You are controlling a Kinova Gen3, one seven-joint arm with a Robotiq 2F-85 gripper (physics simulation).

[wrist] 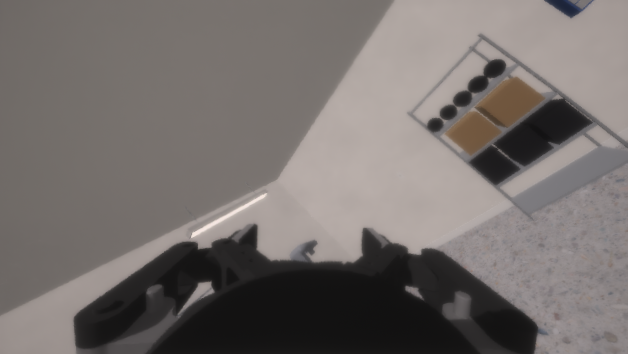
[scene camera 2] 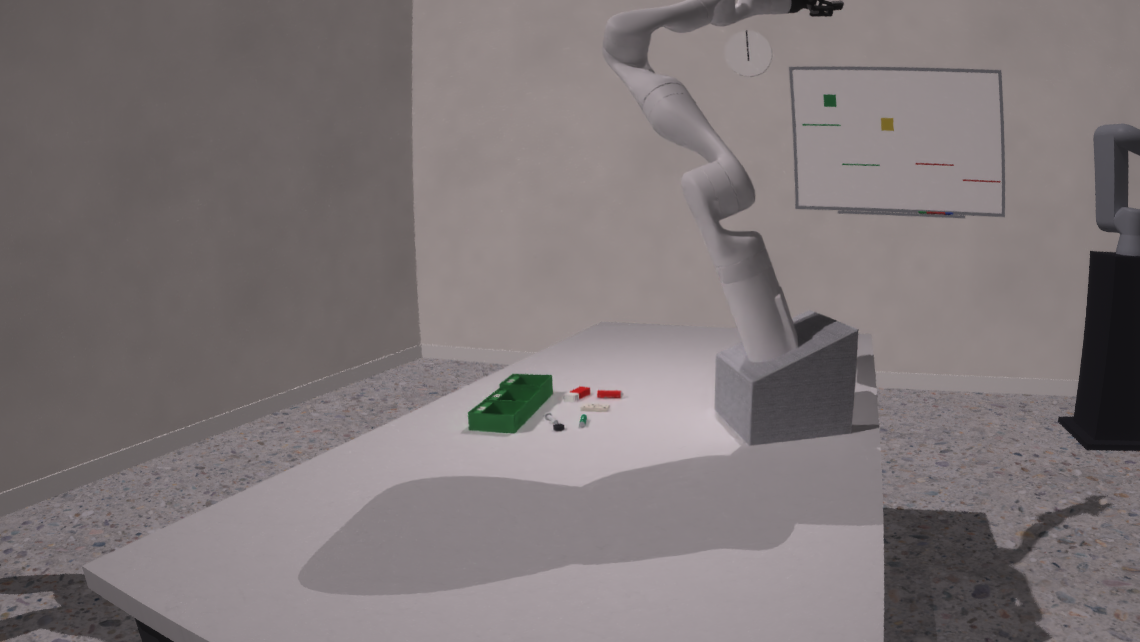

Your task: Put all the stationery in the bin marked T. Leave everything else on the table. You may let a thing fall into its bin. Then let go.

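A green bin block with several compartments stands on the table in the scene view; no letter T can be read on it. To its right lie small things: a red and white piece, a red cylinder, a pale flat piece, a small green thing and a thing with a black end. They are too small to tell which are stationery. My gripper is open and empty, high above the table and far from these things.
The grey robot base block stands on the right part of the table. A wall whiteboard hangs behind. In the wrist view a shelf rack with boxes stands by the wall. Another robot arm stands at the far right.
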